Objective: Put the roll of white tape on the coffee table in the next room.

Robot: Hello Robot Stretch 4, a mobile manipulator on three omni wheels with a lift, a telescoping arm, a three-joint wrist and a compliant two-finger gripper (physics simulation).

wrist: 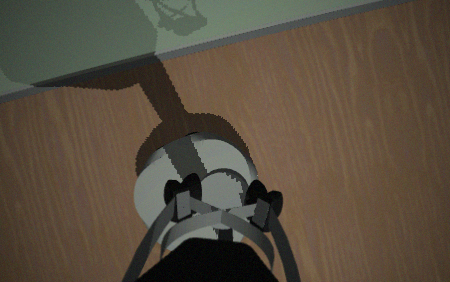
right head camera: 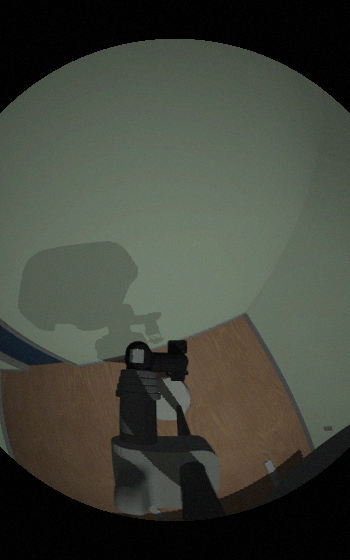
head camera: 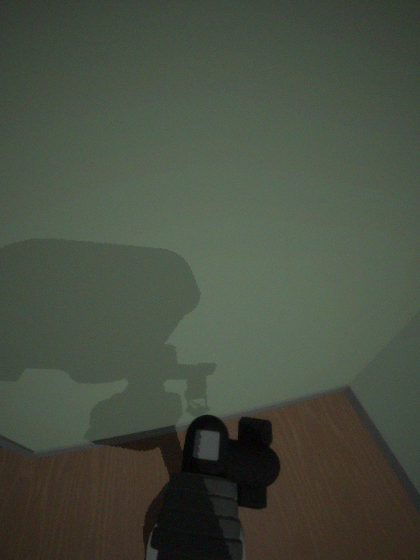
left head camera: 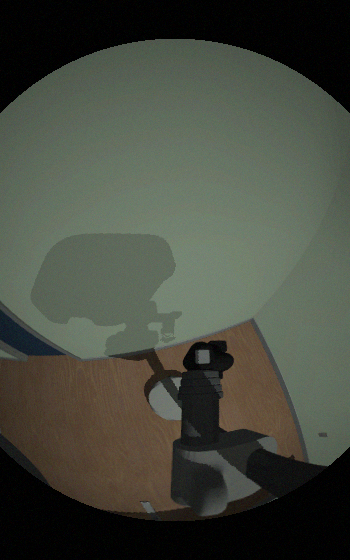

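In the wrist view my gripper points down over my pale round base, its dark fingertips apart with a small pale round thing between them, the roll of white tape. Part of the roll lies in shadow, and its lower part is hidden behind the finger straps. It looks the same tone as the base beneath it, so its outline is faint. In the head views the wrist hides the fingertips and the roll. The coffee table does not show in these views.
A green wall stands close in front, meeting another wall in a corner at the right. A blue door shows at the left edge. Wooden floor lies below. My shadow falls on the wall.
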